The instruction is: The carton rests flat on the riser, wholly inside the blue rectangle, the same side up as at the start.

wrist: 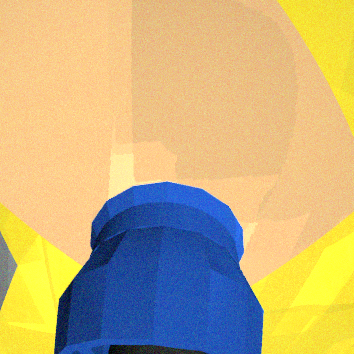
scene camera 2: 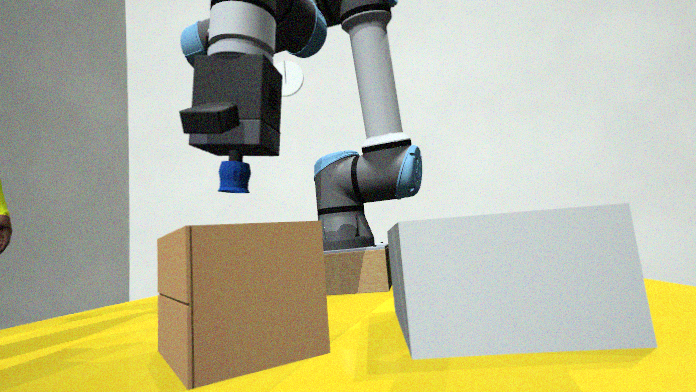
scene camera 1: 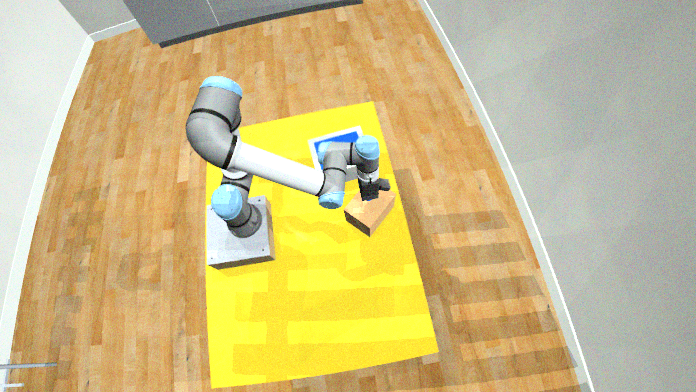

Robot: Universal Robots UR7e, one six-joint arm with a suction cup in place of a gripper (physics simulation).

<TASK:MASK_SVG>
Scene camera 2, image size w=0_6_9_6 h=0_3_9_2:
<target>my suction cup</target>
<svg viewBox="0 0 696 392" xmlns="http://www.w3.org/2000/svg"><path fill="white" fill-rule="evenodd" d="M222 161L219 168L220 188L218 191L250 193L248 190L251 176L250 164L239 161Z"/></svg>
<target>brown carton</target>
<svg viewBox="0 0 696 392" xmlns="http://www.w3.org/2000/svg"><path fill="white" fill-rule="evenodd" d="M321 221L188 225L157 239L159 293L158 352L187 390L331 353Z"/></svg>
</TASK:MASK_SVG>
